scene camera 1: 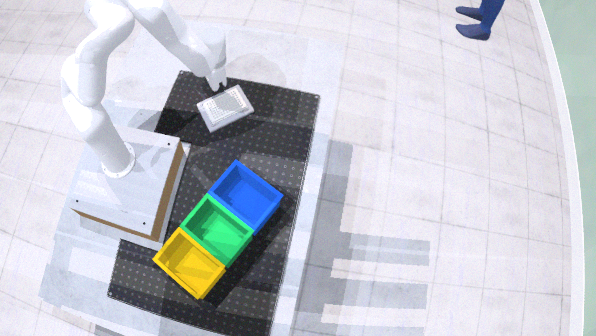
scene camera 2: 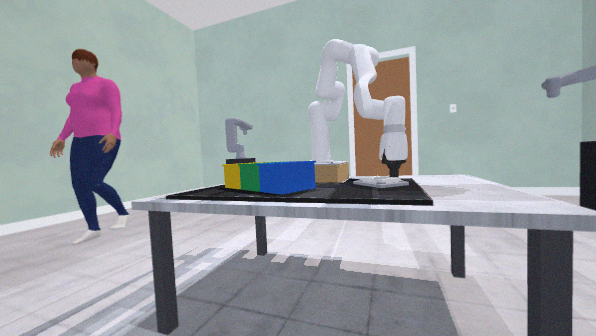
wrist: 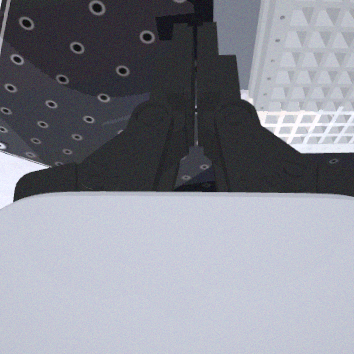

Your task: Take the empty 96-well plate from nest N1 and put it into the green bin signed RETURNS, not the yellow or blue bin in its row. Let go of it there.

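Frame: origin at the arm's base, x ahead, y left, z up, level; metres.
Where they show: gripper, between the fingertips: (scene camera 1: 216, 91) (wrist: 195, 53); arm's base, origin of its link: (scene camera 1: 118, 160) (scene camera 2: 321, 162).
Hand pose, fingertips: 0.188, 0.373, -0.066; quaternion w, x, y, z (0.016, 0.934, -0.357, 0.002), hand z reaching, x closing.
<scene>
Each offset is from my fingertips to the centre of the thing, as dx, dy, dz. "spot": to the spot under its first point.
The white 96-well plate {+0.050, -0.045, +0.003} (scene camera 1: 225, 106) (wrist: 305, 60) lies in a pale, flat nest at the far end of the black board; in scene camera 2 the plate and nest look like one low white slab. My gripper (scene camera 1: 219, 87) (scene camera 2: 394, 174) (wrist: 195, 53) is shut and empty, pointing down, low beside the plate's far long side. In the wrist view the plate is to the right of the fingers. The green bin {+0.199, -0.451, +0.034} (scene camera 1: 217, 231) (scene camera 2: 249, 178) stands between the blue bin (scene camera 1: 248, 195) (scene camera 2: 287, 177) and the yellow bin {spot: +0.151, -0.570, -0.010} (scene camera 1: 191, 265) (scene camera 2: 231, 176). No RETURNS sign is readable.
The black perforated board (scene camera 1: 135, 267) (scene camera 2: 350, 199) lies on the pale table (scene camera 2: 350, 212). My arm's base block (scene camera 1: 125, 192) (scene camera 2: 331, 173) stands beside the board and bins. A person (scene camera 1: 472, 31) (scene camera 2: 95, 107) is on the floor away from the table. Another grey arm (scene camera 2: 565, 84) shows at the right.
</scene>
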